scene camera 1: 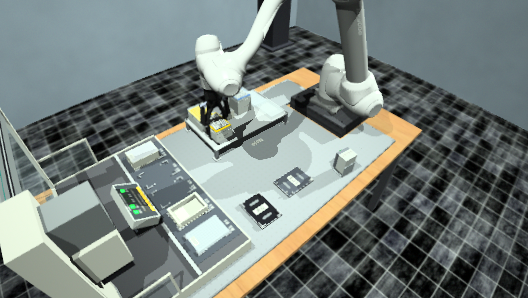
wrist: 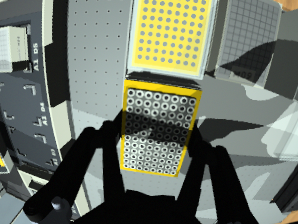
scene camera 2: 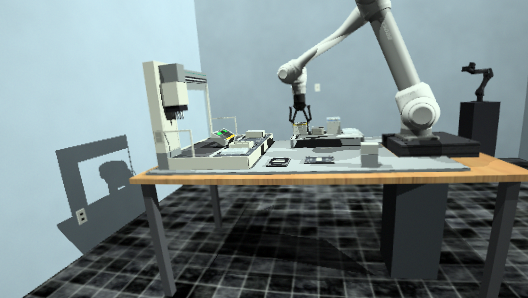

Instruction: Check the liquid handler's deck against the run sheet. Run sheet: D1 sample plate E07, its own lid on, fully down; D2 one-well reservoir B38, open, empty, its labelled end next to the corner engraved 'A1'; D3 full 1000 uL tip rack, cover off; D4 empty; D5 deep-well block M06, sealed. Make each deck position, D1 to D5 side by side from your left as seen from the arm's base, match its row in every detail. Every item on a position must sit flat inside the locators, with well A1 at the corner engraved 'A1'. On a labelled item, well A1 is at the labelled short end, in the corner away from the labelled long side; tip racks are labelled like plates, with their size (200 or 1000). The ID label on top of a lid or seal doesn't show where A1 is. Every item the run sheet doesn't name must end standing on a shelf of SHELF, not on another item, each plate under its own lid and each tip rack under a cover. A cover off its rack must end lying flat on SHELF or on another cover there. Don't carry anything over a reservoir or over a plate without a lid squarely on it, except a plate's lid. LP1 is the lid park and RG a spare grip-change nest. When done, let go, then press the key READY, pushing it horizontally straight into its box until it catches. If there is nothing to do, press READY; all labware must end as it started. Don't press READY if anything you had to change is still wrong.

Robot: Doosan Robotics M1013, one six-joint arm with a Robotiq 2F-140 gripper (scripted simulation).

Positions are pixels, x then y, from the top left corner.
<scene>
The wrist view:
my gripper: 156, 118
yellow-rimmed tip rack: 159, 111
shelf: 246, 120
</scene>
